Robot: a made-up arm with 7 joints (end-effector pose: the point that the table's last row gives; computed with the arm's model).
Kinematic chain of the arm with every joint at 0, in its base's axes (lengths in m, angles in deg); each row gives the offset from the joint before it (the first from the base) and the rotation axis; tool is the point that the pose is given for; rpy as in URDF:
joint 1: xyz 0 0 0.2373 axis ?
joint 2: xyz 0 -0.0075 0.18 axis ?
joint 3: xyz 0 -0.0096 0.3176 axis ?
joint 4: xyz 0 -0.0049 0.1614 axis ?
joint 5: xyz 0 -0.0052 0.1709 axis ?
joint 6: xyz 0 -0.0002 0.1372 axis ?
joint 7: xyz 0 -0.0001 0.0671 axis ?
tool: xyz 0 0 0 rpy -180 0 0
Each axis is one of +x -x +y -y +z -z.
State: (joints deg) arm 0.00 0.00 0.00 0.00 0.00 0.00 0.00
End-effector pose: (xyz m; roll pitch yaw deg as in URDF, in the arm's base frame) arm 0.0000 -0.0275 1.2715 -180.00 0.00 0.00
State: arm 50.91 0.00 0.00 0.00 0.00 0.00 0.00
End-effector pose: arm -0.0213 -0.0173 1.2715 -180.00 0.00 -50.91
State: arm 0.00 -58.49 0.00 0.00 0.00 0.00 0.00
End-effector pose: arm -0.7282 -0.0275 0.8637 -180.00 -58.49 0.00
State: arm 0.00 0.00 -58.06 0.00 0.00 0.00 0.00
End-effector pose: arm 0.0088 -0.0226 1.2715 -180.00 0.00 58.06
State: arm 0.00 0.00 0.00 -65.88 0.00 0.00 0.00
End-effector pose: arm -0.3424 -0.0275 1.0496 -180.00 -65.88 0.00
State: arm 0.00 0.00 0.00 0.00 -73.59 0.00 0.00
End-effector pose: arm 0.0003 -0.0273 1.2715 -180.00 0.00 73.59
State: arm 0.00 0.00 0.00 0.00 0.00 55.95 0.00
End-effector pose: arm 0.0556 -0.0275 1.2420 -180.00 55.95 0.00
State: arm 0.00 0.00 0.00 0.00 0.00 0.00 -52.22
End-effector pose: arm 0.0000 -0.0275 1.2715 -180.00 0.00 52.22
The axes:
joint 1: -z
joint 2: +y
joint 3: -z
joint 4: +y
joint 5: -z
joint 6: +y
joint 7: -z

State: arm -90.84 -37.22 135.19 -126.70 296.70 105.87 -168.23
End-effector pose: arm -0.1248 -0.0333 0.8069 -142.16 2.21 106.59
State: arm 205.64 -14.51 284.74 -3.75 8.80 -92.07 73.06
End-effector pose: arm 0.2386 -0.0031 1.1667 -76.94 -29.27 126.34
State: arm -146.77 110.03 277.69 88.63 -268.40 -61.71 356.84
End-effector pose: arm -0.5614 -0.0222 0.2538 -155.78 33.05 -107.94
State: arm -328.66 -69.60 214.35 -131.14 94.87 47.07 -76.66
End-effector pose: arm -0.1806 -0.0271 0.7371 -166.98 -53.57 156.96
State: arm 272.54 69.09 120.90 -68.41 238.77 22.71 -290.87
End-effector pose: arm -0.2478 0.6425 0.4553 47.28 14.52 41.04
